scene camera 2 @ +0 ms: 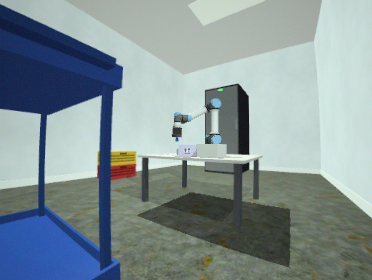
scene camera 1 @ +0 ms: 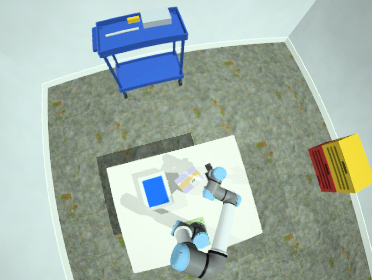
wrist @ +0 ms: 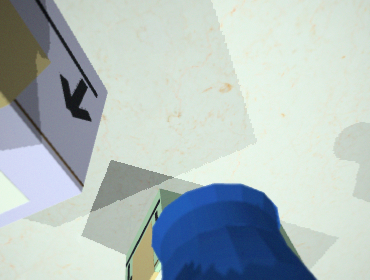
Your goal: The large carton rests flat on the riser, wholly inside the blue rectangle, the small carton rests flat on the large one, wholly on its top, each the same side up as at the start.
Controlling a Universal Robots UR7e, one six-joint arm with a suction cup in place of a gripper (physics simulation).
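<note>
The large lavender carton (scene camera 1: 189, 180) (scene camera 2: 187, 150) rests on the table beside the riser, arrows pointing up in the scene camera 2 view. The pale riser (scene camera 1: 168, 184) (scene camera 2: 211, 151) bears the blue rectangle (scene camera 1: 156, 191), with no carton on it. The small green carton (wrist: 142, 245) shows partly behind the cup in the wrist view; a sliver (scene camera 2: 177, 151) shows beside the large carton. Whether it lies flat is unclear; the arm hides it in scene camera 1. My suction gripper (scene camera 2: 177, 140) (wrist: 217, 212) hangs above the small carton, with a visible gap and nothing held.
The white table (scene camera 1: 245, 220) (scene camera 2: 145, 156) carries the arm's base and a green board (scene camera 1: 196, 220) beside it. A blue cart (scene camera 1: 145, 72) (scene camera 2: 106, 175) stands apart. Red and yellow boxes (scene camera 1: 350, 165) (scene camera 2: 116, 165) stand off to one side. A dark cabinet (scene camera 2: 225, 130) stands behind the table.
</note>
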